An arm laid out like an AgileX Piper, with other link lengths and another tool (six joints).
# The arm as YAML. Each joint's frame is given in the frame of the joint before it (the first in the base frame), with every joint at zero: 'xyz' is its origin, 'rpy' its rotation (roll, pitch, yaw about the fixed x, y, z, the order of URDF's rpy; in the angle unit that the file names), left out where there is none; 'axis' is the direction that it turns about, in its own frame. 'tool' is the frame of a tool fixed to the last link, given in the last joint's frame.
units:
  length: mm
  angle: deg
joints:
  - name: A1
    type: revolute
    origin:
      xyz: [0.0, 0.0, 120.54]
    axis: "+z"
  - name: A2
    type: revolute
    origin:
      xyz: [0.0, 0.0, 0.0]
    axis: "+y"
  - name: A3
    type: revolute
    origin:
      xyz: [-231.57, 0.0, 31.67]
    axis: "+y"
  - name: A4
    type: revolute
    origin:
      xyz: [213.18, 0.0, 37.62]
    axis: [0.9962, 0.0, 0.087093]
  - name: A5
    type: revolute
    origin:
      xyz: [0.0, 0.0, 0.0]
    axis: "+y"
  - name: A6
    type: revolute
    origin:
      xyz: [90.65, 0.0, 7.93]
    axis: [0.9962, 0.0, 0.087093]
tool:
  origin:
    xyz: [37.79, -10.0, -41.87]
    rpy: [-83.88, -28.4, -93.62]
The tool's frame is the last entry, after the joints.
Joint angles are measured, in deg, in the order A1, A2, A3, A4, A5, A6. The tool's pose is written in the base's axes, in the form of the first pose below.
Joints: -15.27, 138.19, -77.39, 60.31, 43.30, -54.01
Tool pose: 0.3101 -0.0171 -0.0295 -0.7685 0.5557 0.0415 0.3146
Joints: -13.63, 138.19, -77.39, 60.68, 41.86, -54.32
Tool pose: 0.3127 -0.0102 -0.0309 -0.7758 0.5484 0.0344 0.3102
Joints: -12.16, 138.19, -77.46, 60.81, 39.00, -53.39
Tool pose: 0.3167 -0.0059 -0.0331 -0.7774 0.5529 0.0192 0.2993
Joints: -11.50, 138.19, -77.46, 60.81, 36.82, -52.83
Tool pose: 0.3193 -0.0054 -0.0348 -0.7774 0.5578 0.0063 0.2908
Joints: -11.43, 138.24, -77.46, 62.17, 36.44, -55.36
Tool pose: 0.3214 -0.0058 -0.0356 -0.7823 0.5484 -0.0029 0.2952
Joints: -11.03, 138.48, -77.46, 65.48, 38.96, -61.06
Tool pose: 0.3225 0.0007 -0.0348 -0.7931 0.5183 0.0009 0.3199
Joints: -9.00, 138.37, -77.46, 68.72, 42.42, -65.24
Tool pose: 0.3233 0.0186 -0.0304 -0.8027 0.4823 0.0149 0.3506
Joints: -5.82, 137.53, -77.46, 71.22, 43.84, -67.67
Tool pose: 0.3258 0.0399 -0.0235 -0.8124 0.4494 0.0183 0.3710
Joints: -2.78, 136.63, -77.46, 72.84, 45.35, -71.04
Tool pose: 0.3265 0.0591 -0.0171 -0.8276 0.4048 0.0189 0.3885
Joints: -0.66, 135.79, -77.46, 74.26, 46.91, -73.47
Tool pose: 0.3266 0.0737 -0.0106 -0.8350 0.3717 0.0203 0.4051
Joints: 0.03, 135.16, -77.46, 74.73, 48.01, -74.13
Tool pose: 0.3265 0.0794 -0.0057 -0.8362 0.3585 0.0224 0.4144
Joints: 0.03, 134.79, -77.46, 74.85, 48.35, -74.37
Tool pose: 0.3271 0.0799 -0.0032 -0.8361 0.3549 0.0209 0.4178
